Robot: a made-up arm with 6 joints. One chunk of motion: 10 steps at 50 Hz.
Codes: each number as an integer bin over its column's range. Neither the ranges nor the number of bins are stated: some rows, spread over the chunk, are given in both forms.
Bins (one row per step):
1: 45 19 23 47 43 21
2: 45 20 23 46 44 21
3: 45 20 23 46 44 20
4: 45 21 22 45 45 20
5: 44 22 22 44 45 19
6: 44 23 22 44 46 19
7: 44 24 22 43 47 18
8: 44 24 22 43 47 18
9: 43 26 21 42 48 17
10: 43 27 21 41 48 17
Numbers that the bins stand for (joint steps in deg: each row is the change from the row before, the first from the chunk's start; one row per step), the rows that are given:
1: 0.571 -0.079 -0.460 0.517 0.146 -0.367
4: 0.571 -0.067 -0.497 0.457 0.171 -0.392
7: 0.514 -0.048 -0.497 0.397 0.197 -0.443
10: 0.457 -0.029 -0.533 0.337 0.210 -0.468
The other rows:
2: 0.571 -0.073 -0.460 0.487 0.159 -0.367
3: 0.571 -0.073 -0.460 0.487 0.159 -0.392
5: 0.514 -0.060 -0.497 0.427 0.171 -0.417
6: 0.514 -0.054 -0.497 0.427 0.184 -0.417
8: 0.514 -0.048 -0.497 0.397 0.197 -0.443
9: 0.457 -0.035 -0.533 0.367 0.210 -0.468

